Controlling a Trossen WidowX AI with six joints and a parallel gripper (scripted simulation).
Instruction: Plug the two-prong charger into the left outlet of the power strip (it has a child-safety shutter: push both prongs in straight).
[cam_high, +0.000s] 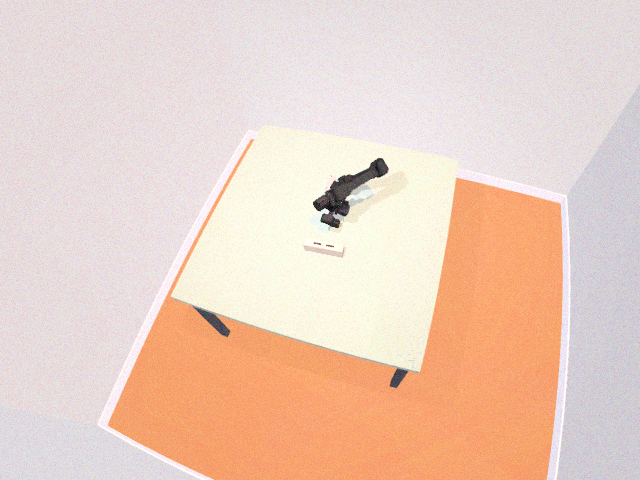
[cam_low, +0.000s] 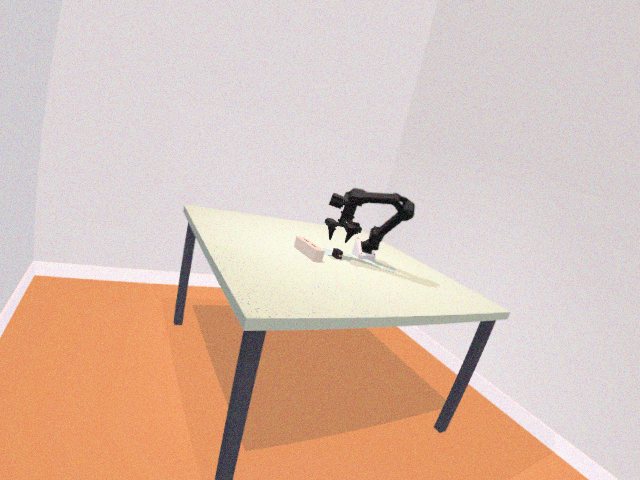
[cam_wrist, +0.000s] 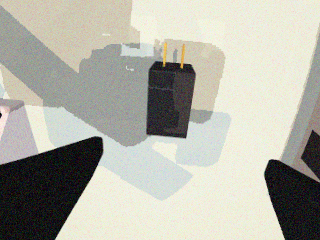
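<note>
Now: the black two-prong charger 1 cm behind my gripper tip, 3 cm to the left of it and 6 cm below it.
</note>
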